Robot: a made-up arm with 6 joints.
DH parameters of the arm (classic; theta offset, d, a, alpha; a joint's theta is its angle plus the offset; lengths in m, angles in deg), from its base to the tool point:
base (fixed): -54.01 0 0.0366 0
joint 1: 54.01 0.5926 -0.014 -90
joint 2: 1.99 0 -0.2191 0
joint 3: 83.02 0.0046 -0.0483 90
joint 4: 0 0.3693 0.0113 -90
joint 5: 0 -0.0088 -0.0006 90
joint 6: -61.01 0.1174 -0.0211 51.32
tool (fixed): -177.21 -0.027 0 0
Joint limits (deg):
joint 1: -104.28..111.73
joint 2: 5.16..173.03
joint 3: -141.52..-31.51
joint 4: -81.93..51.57
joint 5: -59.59..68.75
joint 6: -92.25..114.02
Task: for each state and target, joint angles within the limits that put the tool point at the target. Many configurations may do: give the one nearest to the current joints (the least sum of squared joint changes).
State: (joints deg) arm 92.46 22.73 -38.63 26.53 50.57 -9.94
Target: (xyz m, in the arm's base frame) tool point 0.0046 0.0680 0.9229
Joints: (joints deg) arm 76.51 9.75 -52.17 10.48 48.12 -11.59
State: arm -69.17 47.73 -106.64 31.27 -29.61 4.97
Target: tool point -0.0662 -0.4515 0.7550
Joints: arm -102.53 82.45 -60.49 33.82 -26.30 3.27
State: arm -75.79 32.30 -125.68 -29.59 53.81 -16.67
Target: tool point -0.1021 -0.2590 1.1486
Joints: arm -104.28 86.32 -134.07 -57.25 41.24 -20.38
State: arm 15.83 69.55 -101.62 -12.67 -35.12 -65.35
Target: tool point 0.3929 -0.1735 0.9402
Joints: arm -21.41 76.45 -80.22 -11.23 -29.42 -67.86
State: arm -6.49 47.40 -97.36 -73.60 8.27 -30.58
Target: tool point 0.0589 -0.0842 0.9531
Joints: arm -5.42 5.16 -54.53 -43.33 41.96 -29.05
